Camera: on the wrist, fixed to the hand. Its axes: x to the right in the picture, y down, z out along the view.
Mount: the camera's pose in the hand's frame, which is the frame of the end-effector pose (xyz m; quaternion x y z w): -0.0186 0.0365 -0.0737 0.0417 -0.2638 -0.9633 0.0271
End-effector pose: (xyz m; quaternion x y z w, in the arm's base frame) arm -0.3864 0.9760 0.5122 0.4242 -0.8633 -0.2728 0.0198
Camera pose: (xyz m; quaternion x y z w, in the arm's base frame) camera -0.3813 0.9743 0.5963 -0.7720 -0.3686 0.1024 0.5077
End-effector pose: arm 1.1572 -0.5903 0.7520 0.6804 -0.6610 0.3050 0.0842
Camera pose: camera 1.1012 -0.5404 0.7906 0.7392 0.6280 -0.2248 0.0933
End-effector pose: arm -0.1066 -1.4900 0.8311 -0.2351 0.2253 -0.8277 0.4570
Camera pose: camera -0.1179 -1.4799 0.7482 0.4227 0.3754 0.4100 0.7157
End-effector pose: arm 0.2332 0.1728 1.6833 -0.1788 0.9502 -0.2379 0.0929
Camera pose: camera 0.2202 0.2408 1.7314 -0.9790 -0.1809 -0.0884 0.0315
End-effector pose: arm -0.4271 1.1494 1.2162 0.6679 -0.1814 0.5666 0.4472
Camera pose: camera -0.5037 1.1842 1.2103 0.3610 0.5441 -0.5841 0.4822
